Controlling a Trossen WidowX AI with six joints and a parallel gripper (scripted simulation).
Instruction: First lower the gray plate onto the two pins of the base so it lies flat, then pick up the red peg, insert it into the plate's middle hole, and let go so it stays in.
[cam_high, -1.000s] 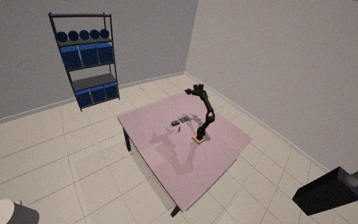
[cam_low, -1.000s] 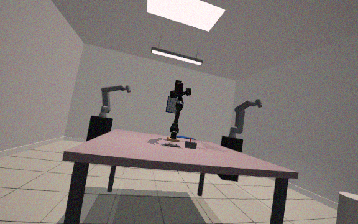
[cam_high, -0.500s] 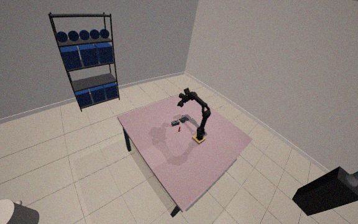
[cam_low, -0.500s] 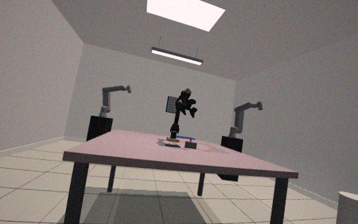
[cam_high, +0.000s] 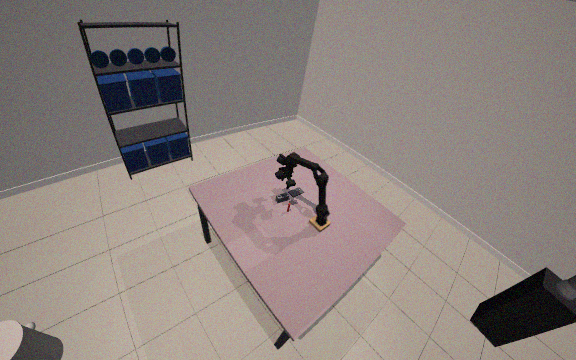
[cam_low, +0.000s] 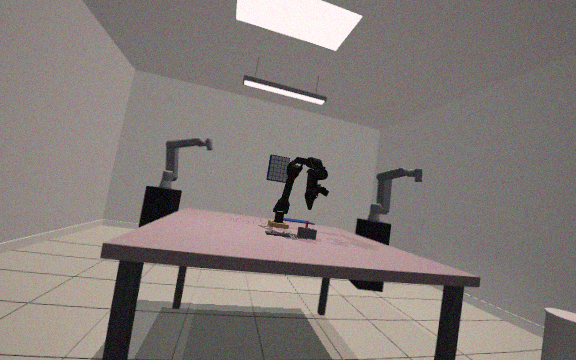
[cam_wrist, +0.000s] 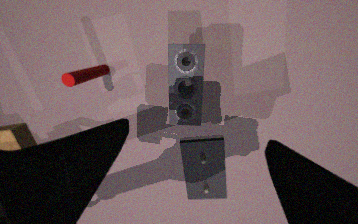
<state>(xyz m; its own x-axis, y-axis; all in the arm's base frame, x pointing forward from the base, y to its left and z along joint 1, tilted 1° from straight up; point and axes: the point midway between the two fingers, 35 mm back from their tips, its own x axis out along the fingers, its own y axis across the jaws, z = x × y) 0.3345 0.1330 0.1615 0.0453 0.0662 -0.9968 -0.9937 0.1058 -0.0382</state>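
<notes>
Now: the gray plate 1 cm behind my gripper tip, 1 cm to the left of it and 11 cm below it. Also, from my gripper tip: red peg (13 cm behind, 2 cm to the left, 11 cm below).
</notes>
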